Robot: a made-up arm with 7 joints. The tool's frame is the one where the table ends. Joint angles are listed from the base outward.
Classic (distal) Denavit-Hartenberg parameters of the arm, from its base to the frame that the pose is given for. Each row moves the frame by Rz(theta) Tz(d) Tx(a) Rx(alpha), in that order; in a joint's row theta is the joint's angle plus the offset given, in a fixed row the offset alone. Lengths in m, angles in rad.
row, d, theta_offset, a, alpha
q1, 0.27, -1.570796, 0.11, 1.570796
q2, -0.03, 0, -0.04, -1.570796
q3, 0.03, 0, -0.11, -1.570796
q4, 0.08, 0, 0, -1.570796
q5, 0.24, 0, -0.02, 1.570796
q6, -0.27, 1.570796, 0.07, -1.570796
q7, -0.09, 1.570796, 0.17, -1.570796
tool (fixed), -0.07, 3.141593, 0, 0
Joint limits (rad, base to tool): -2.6..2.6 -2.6..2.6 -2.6..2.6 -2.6..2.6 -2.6..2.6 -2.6..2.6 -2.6..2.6
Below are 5 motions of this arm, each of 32 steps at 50 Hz.
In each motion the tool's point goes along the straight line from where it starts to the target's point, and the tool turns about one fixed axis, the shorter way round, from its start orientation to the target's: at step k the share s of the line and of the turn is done. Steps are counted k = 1, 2, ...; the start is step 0. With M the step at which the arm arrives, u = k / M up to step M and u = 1 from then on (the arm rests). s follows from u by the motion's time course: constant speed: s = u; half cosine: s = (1 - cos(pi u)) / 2; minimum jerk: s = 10 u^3 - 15 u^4 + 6 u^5.
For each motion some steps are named. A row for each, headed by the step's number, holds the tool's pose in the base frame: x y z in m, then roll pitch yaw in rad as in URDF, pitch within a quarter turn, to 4 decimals.
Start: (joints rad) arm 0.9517 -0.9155 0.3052 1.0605 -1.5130 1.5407 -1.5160
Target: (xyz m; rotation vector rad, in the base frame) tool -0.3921 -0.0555 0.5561 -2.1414 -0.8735 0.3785
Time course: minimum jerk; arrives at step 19
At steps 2, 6, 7, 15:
2: -0.3875 -0.0269 0.3072 -2.7497 -0.2253 1.1100
6: -0.3883 -0.0320 0.3511 -2.6614 -0.2005 1.0420
7: -0.3887 -0.0343 0.3712 -2.6218 -0.1873 1.0119
15: -0.3918 -0.0536 0.5394 -2.3120 -0.0349 0.7866

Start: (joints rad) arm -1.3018 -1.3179 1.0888 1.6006 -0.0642 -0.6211 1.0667
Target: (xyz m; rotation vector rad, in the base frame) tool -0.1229 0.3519 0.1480 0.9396 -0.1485 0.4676
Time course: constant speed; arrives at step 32
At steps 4, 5, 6, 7, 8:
4: -0.2032 0.3153 0.1393 0.6343 -0.6724 0.7566
5: -0.2003 0.3166 0.1396 0.6478 -0.6620 0.7384
6: -0.1975 0.3179 0.1399 0.6610 -0.6514 0.7205
7: -0.1946 0.3192 0.1402 0.6738 -0.6407 0.7029
8: -0.1917 0.3205 0.1405 0.6863 -0.6297 0.6856

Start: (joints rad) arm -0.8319 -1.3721 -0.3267 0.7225 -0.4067 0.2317 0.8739
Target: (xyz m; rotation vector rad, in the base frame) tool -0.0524 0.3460 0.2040 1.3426 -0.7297 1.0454
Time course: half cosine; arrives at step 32
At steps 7, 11, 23, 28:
7: 0.0229 0.3216 0.4018 2.0095 -0.6335 -0.3065
11: 0.0101 0.3258 0.3681 1.9445 -0.7339 -0.2442
23: -0.0369 0.3410 0.2448 1.5186 -1.0538 0.1725
28: -0.0492 0.3450 0.2125 1.3239 -1.1114 0.3649

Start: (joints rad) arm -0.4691 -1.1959 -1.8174 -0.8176 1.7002 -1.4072 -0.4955
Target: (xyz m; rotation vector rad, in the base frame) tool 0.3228 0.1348 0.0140 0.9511 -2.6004 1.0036
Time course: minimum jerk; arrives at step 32
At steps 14, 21, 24, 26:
14: 0.3626 0.1214 0.1101 -2.7634 -0.1970 -2.6673
21: 0.3374 0.1299 0.0492 -2.6113 -0.3237 -2.6002
24: 0.3295 0.1325 0.0302 -2.5642 -0.3652 -2.5829
26: 0.3260 0.1337 0.0216 -2.5431 -0.3841 -2.5758

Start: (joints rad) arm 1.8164 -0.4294 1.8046 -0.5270 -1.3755 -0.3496 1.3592
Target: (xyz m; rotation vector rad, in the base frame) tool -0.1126 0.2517 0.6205 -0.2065 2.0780 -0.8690
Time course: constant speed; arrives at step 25
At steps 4, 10, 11, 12, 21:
4: -0.0619 0.2825 0.4566 -2.0225 0.6537 -3.1022
10: -0.0764 0.2737 0.5034 -2.0534 0.6648 -2.9417
11: -0.0788 0.2722 0.5112 -2.0584 0.6670 -2.9148
12: -0.0812 0.2708 0.5190 -2.0632 0.6693 -2.8880
21: -0.1029 0.2576 0.5893 -2.1034 0.6947 -2.6441

